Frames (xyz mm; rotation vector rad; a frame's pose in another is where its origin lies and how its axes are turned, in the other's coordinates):
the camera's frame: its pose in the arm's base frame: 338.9 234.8 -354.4 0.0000 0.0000 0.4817
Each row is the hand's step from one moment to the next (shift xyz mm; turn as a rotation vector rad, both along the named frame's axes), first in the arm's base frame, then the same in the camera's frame.
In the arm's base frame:
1: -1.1 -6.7 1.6 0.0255 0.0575 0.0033
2: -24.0 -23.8 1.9 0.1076 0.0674 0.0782
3: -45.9 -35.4 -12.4 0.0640 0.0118 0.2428
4: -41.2 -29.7 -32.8 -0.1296 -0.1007 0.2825
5: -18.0 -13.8 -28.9 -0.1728 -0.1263 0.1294
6: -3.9 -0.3 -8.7 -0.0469 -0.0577 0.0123
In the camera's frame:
1: -4.1 -5.4 1.6 0.0492 0.0391 0.0033
2: -32.3 -10.0 1.9 0.1266 0.0099 0.0782
3: -57.1 -10.1 -12.4 0.0622 -0.0192 0.2428
4: -50.3 -7.2 -32.8 -0.1615 -0.0292 0.2825
5: -22.3 -3.9 -28.9 -0.2116 -0.0319 0.1294
6: -3.6 1.5 -8.7 -0.0683 -0.0294 0.0123

